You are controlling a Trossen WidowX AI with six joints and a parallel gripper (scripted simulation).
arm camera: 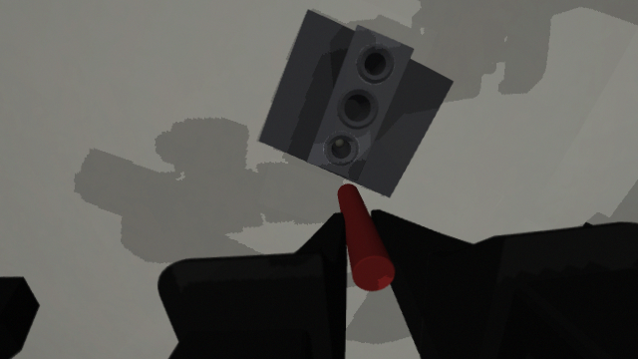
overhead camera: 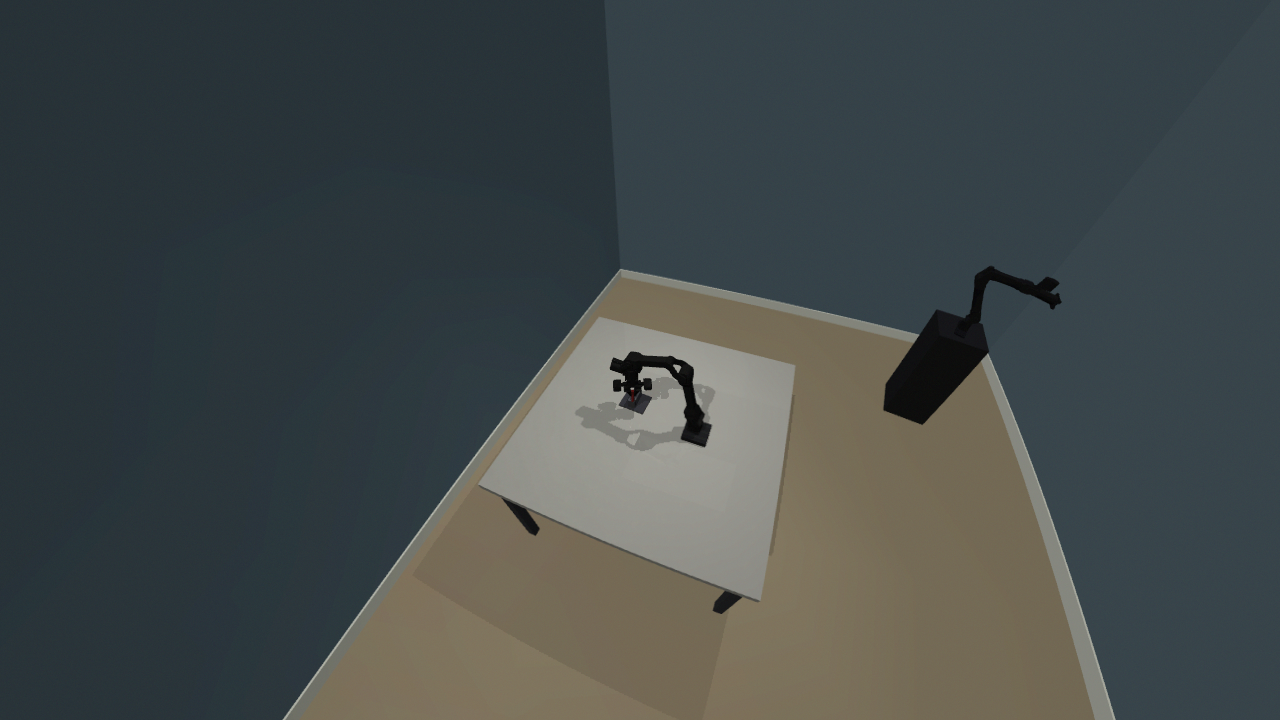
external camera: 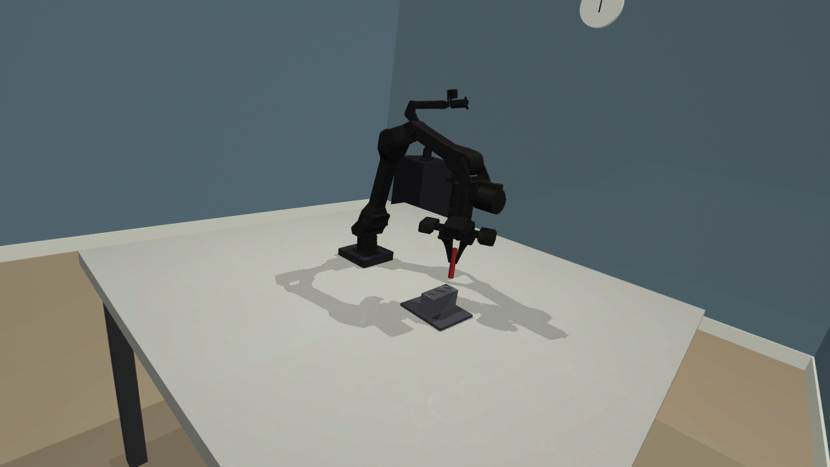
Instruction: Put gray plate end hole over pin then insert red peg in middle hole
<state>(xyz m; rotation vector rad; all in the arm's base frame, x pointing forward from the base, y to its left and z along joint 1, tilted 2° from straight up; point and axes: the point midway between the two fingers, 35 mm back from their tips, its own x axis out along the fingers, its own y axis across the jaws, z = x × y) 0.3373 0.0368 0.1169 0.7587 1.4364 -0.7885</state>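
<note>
Now: the gray plate 20 mm ahead of my gripper tip, 50 mm to the right of it and 70 mm below it. From my gripper tip the other things lie so: red peg: right at my gripper tip; dark base: 20 mm ahead, 40 mm to the right, 110 mm below.
</note>
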